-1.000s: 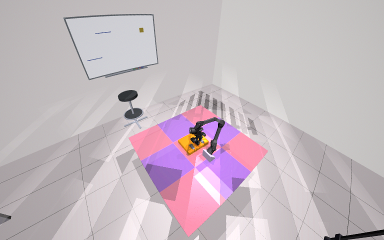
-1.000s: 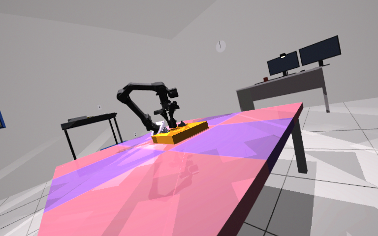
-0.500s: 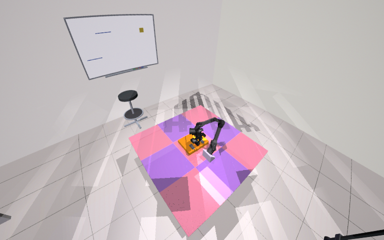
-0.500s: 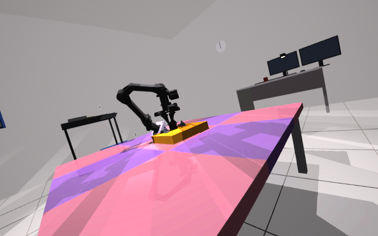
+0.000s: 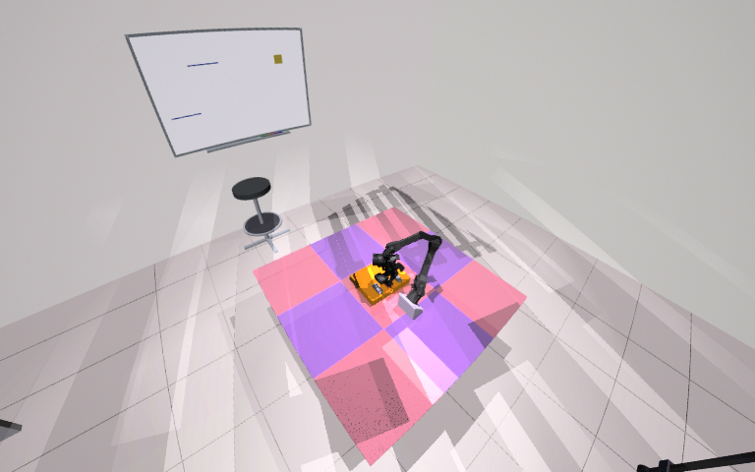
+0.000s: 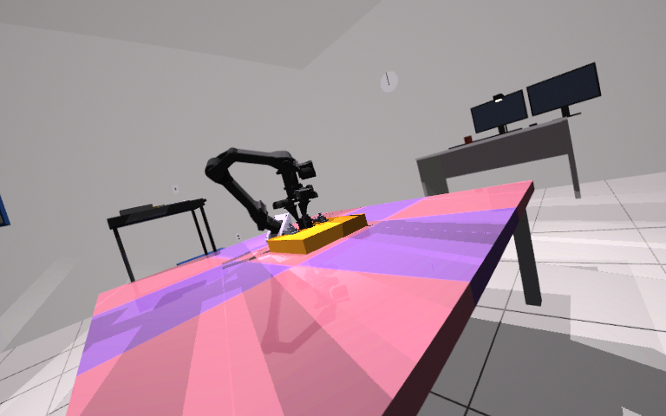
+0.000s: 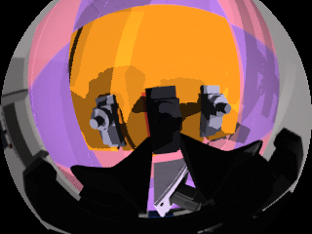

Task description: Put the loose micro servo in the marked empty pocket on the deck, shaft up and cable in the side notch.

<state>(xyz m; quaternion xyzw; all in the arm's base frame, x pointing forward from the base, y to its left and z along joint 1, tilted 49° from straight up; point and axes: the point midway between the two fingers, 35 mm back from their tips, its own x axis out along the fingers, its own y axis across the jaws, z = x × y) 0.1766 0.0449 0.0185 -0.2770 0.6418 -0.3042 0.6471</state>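
My gripper tip is 120 mm short of the orange robot deck and 50 mm above it.
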